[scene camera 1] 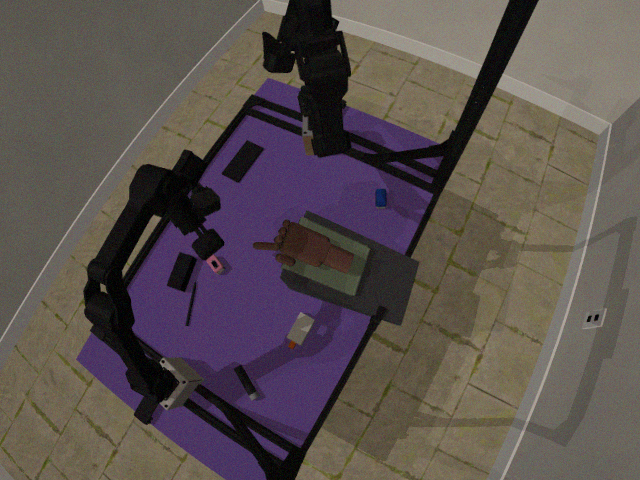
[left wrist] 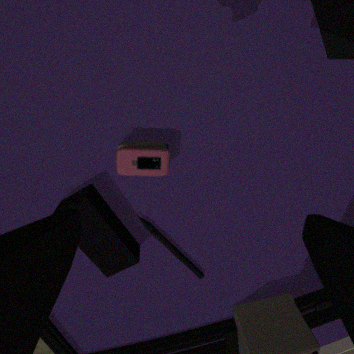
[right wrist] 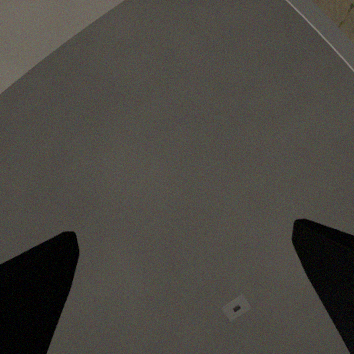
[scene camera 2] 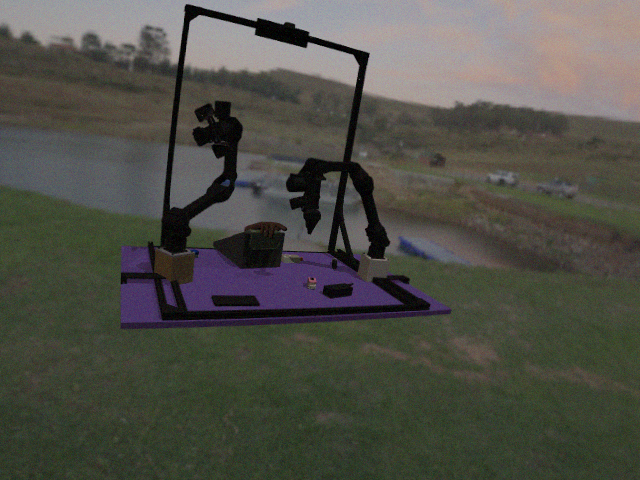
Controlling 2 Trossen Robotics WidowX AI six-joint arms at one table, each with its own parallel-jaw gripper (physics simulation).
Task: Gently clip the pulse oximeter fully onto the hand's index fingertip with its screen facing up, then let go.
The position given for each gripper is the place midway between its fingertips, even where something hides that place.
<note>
The left gripper (scene camera 1: 205, 238) is open and holds nothing. Also in view: a pulse oximeter (left wrist: 151, 158). The right gripper (scene camera 2: 207, 133) is open and holds nothing. Also in view: a dark grey slab (left wrist: 328, 25).
The left gripper shows as well in the left wrist view (left wrist: 194, 223) and in scene camera 2 (scene camera 2: 308, 230). The right gripper is seen too in the right wrist view (right wrist: 186, 236). The right wrist view misses the pulse oximeter: it is out of frame.
</note>
